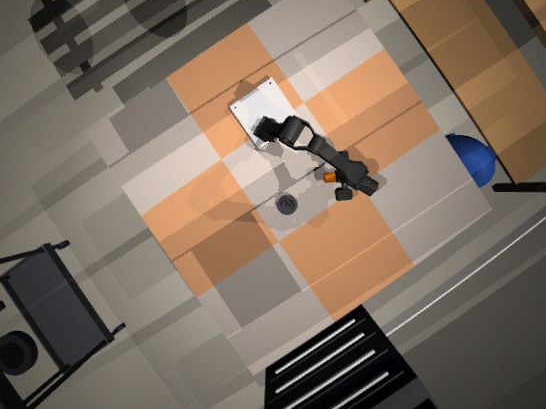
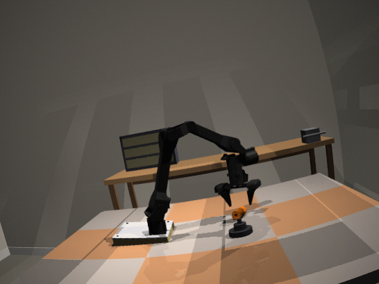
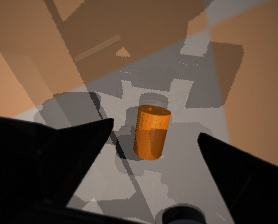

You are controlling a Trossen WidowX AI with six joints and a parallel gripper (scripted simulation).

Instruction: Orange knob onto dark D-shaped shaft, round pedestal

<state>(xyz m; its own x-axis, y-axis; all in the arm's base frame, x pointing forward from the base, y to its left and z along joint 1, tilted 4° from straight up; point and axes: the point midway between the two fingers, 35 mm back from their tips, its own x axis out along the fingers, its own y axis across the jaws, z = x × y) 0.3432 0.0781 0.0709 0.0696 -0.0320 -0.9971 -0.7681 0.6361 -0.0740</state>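
Now: the orange knob 1 cm behind my gripper tip, 1 cm to the right of it and 3 cm below it. The rest, counted from my gripper tip: round dark pedestal: 6 cm behind, 23 cm to the right, 2 cm below.
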